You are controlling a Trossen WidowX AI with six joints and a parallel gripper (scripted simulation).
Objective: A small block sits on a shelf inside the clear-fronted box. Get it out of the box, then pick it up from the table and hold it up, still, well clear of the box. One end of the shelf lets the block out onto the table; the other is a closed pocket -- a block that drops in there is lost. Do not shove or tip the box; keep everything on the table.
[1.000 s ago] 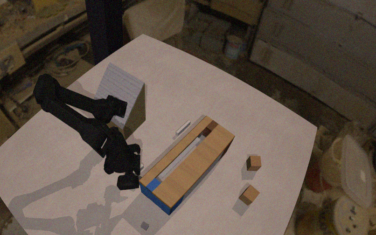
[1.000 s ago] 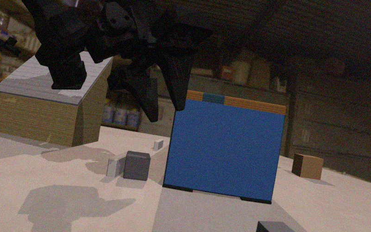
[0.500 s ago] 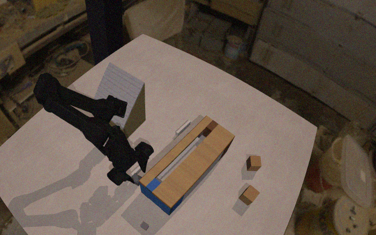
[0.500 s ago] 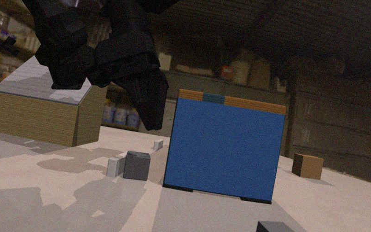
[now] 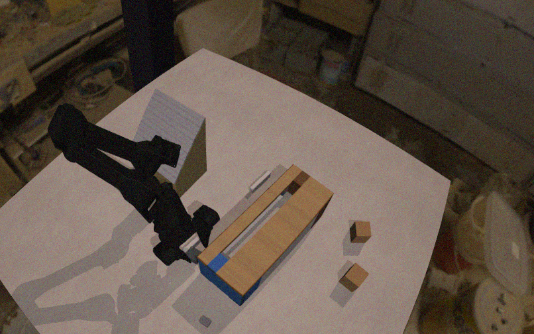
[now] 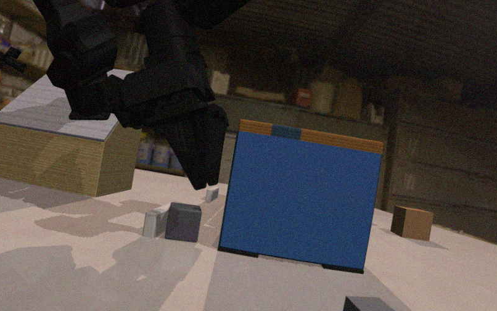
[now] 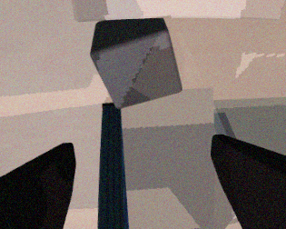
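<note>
The grey block is 40 mm below my gripper tip and 20 mm behind it. From my gripper tip the other things lie so: box: 150 mm to the left, 100 mm ahead, 10 mm above.
</note>
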